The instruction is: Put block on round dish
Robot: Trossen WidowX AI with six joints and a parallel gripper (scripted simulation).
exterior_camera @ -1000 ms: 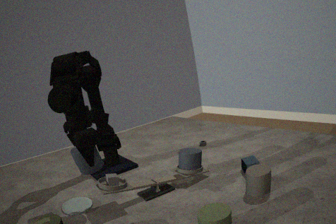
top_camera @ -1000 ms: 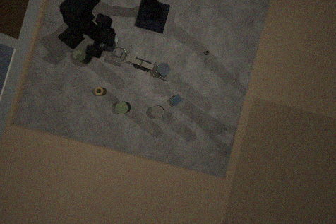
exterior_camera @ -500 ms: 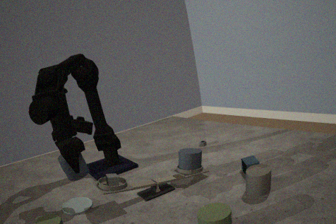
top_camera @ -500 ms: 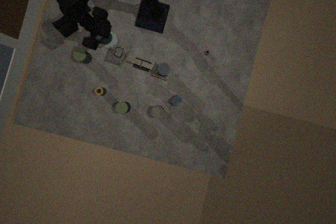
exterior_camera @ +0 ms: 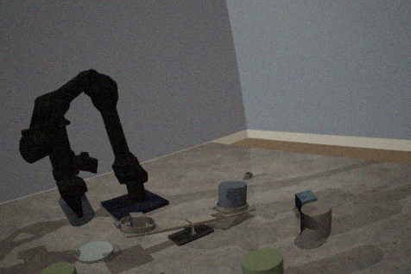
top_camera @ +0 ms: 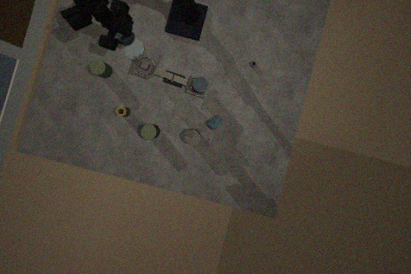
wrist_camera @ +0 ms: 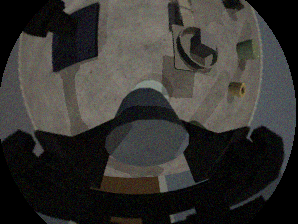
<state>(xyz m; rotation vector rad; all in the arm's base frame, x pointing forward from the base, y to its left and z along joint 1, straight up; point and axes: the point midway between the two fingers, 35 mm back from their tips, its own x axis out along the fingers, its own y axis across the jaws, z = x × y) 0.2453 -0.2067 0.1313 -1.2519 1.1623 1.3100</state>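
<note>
Now: the small grey block 80 mm ahead of my gripper tip, 130 mm to the left of it and 20 mm below it. The rest, counted from my gripper tip: balance 70 mm ahead, 250 mm to the left, 90 mm below; then pale round dish 10 mm ahead, 10 mm to the left, 110 mm below; then yellow ring 310 mm ahead, 100 mm to the left, 90 mm below.
</note>
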